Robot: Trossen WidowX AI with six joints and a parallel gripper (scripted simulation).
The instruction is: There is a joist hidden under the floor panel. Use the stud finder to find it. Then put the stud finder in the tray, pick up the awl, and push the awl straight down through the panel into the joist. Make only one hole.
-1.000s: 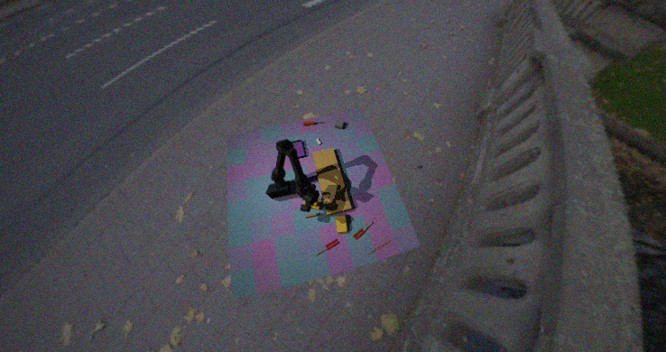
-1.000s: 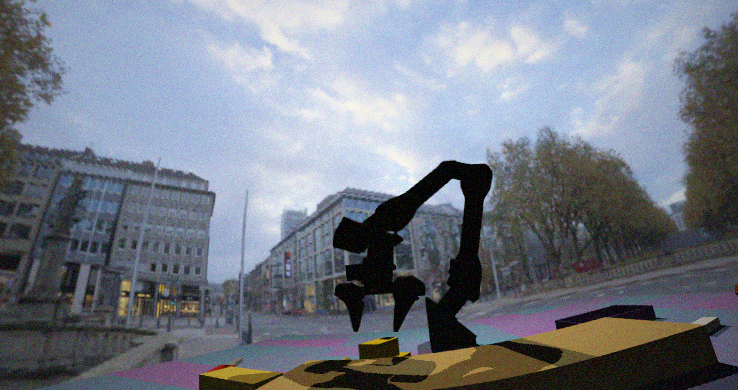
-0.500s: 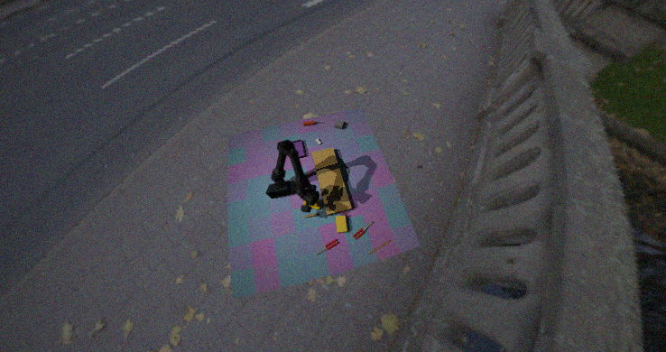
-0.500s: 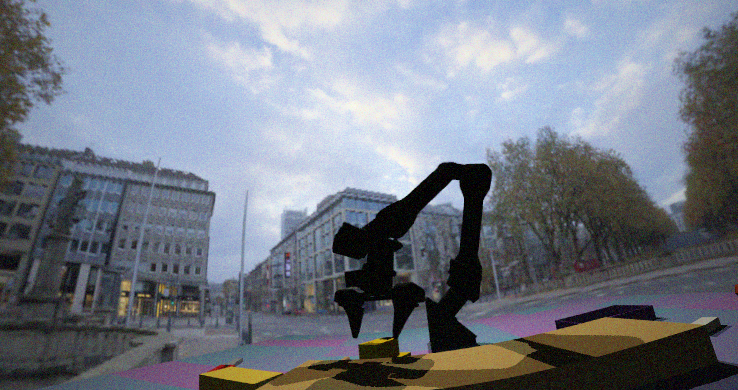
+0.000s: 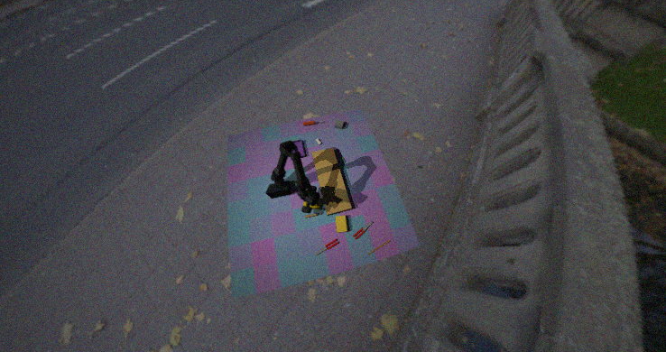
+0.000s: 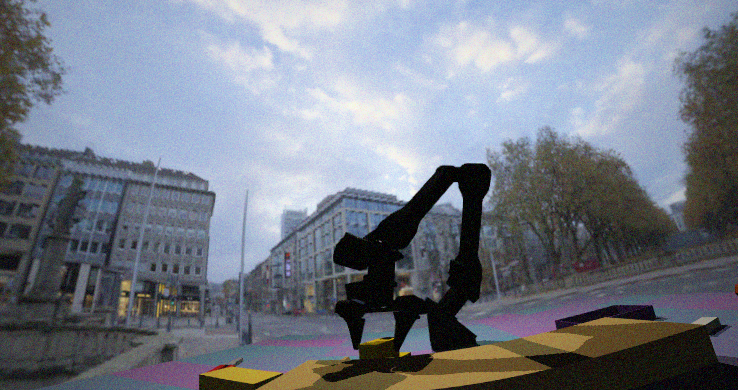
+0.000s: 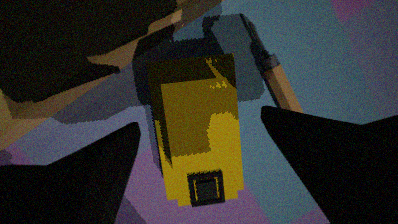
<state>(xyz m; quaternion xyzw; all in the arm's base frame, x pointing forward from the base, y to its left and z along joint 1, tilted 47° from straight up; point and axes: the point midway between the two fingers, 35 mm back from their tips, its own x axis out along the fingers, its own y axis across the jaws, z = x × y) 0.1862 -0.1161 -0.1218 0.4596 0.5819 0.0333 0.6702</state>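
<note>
Now: gripper tip 20 mm to the right of the yellow stud finder and 20 mm past it. The rest, counted from my gripper tip: yellow block (200 mm to the right, 140 mm ahead, 30 mm below); then purple tray (490 mm to the left, 30 mm below, 20 mm behind); then awl (80 mm to the right, 30 mm below, 10 mm behind).
</note>
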